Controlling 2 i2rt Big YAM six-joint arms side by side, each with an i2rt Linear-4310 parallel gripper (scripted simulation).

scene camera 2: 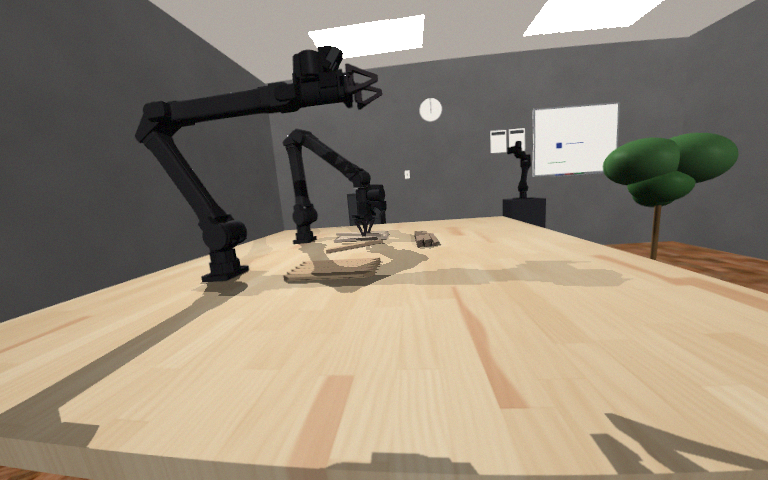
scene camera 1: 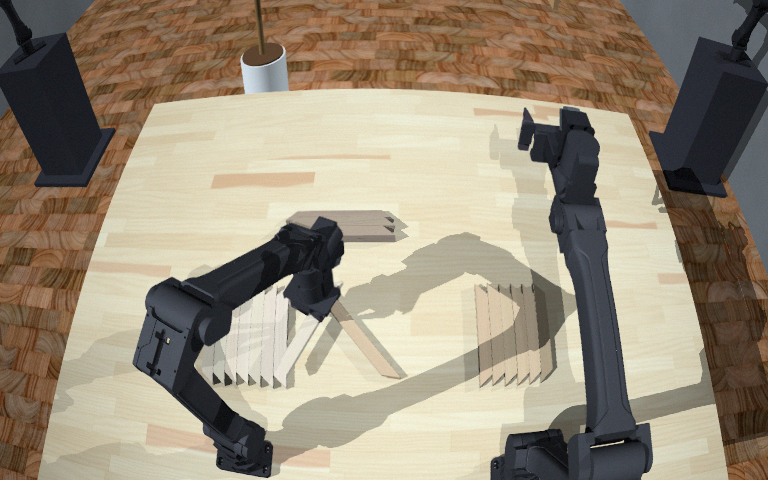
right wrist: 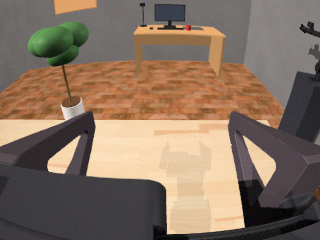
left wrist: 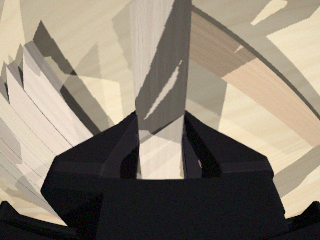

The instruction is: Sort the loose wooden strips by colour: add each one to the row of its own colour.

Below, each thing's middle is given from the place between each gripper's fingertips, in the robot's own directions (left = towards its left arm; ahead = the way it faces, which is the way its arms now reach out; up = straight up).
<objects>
Right now the tan strip [scene camera 1: 349, 325] is 9 cm to the right of my left hand [scene camera 1: 316, 317], 3 cm below it and 3 cm behind it.
My right hand [scene camera 2: 380, 85] is 48 cm above the tan strip, 33 cm to the right of it and 19 cm past it.
</objects>
